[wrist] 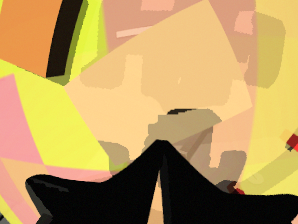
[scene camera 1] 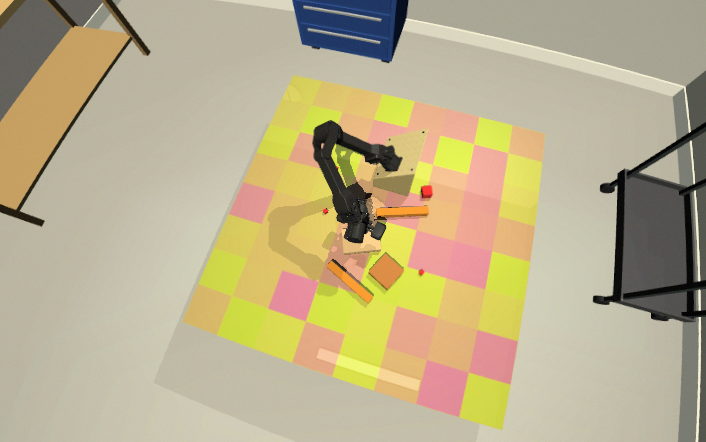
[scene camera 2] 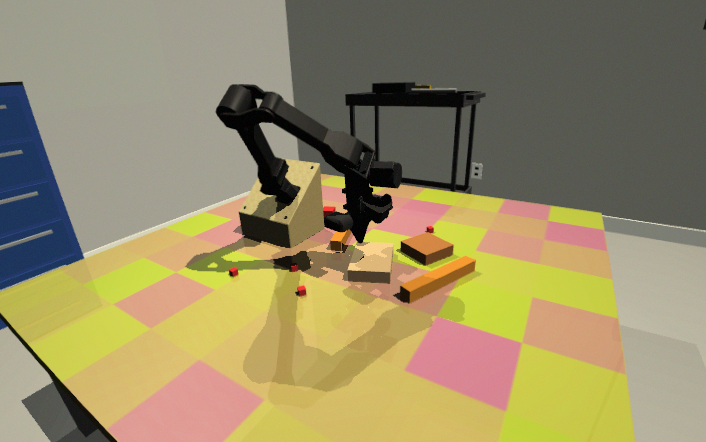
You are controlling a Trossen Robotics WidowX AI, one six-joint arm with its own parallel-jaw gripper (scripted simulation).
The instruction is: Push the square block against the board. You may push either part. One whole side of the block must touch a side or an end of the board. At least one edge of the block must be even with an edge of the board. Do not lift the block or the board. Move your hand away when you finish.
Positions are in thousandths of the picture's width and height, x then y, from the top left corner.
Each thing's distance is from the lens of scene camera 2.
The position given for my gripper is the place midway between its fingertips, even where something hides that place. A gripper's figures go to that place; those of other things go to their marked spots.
my gripper (scene camera 2: 511,549): 88 cm
brown square block (scene camera 2: 604,562): 93 cm
